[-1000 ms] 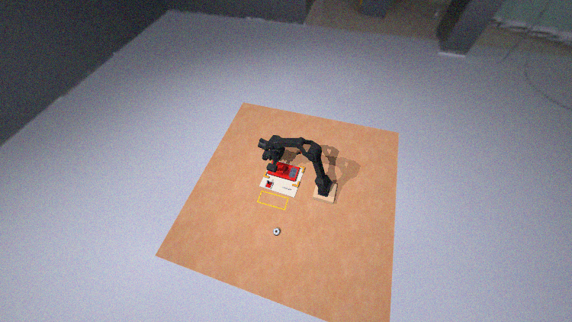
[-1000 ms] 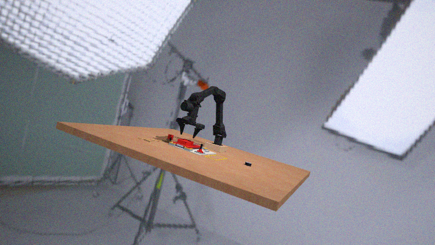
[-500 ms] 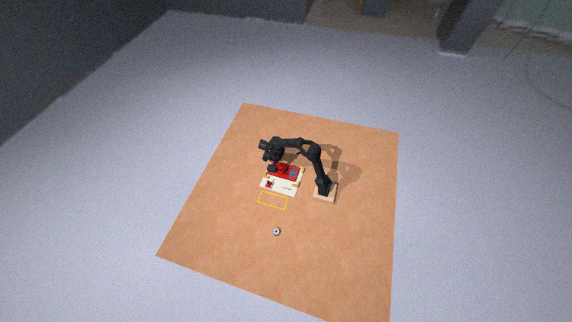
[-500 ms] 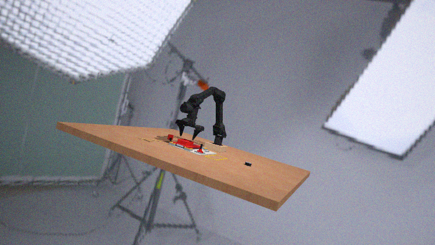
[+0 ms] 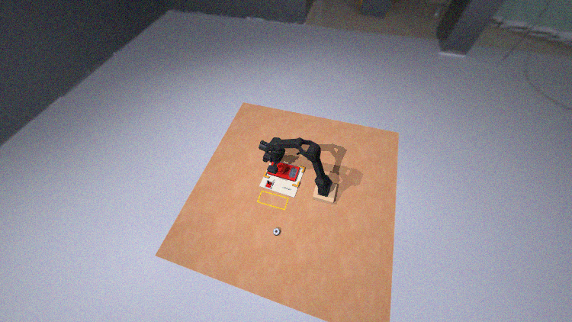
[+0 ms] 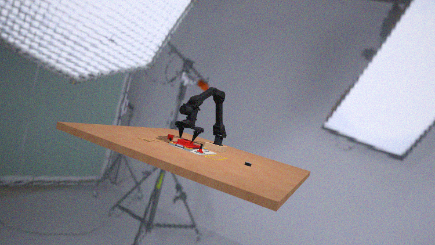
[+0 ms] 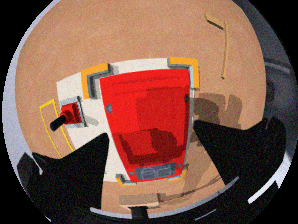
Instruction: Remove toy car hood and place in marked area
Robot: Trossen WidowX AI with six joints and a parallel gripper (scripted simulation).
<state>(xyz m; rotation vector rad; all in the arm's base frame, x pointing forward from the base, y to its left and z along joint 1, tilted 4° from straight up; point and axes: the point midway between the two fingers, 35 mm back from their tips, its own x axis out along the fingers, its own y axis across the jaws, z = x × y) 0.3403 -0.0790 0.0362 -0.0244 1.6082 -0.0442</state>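
Now: the red hood 10 mm below my gripper tip.
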